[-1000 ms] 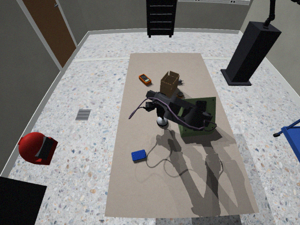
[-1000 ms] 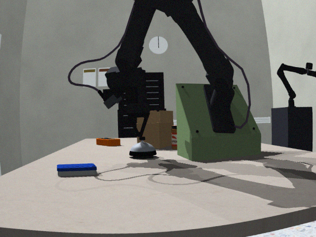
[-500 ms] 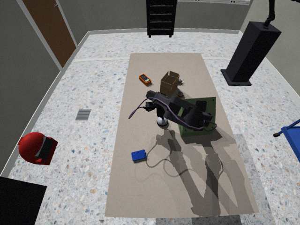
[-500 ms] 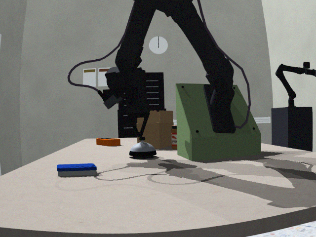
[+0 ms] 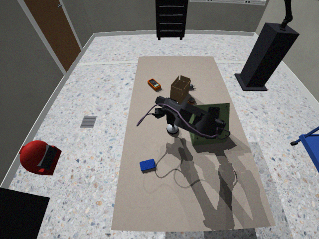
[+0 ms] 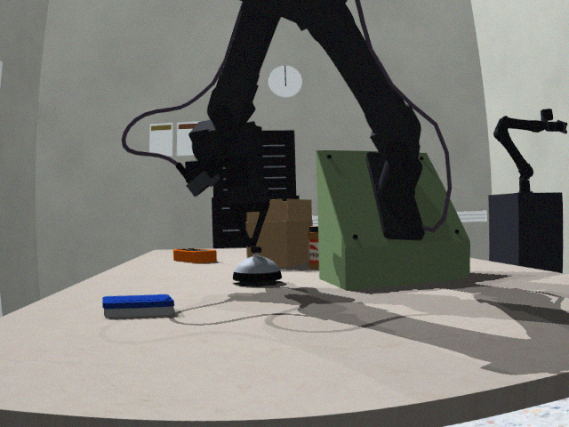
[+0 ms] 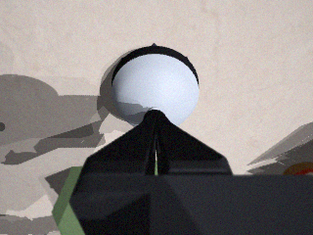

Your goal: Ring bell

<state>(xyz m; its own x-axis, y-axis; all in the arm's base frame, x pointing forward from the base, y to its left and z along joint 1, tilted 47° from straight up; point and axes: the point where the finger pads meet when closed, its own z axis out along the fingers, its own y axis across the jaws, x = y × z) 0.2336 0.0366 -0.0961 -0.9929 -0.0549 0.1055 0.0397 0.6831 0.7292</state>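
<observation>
Now: the bell button 10 mm behind my hand and 20 mm below it. The rest, counted from my hand: bell (10 mm behind, 30 mm below); then blue block (160 mm ahead, 250 mm to the left, 60 mm below); then can (160 mm behind, 210 mm to the right, 30 mm below).
</observation>
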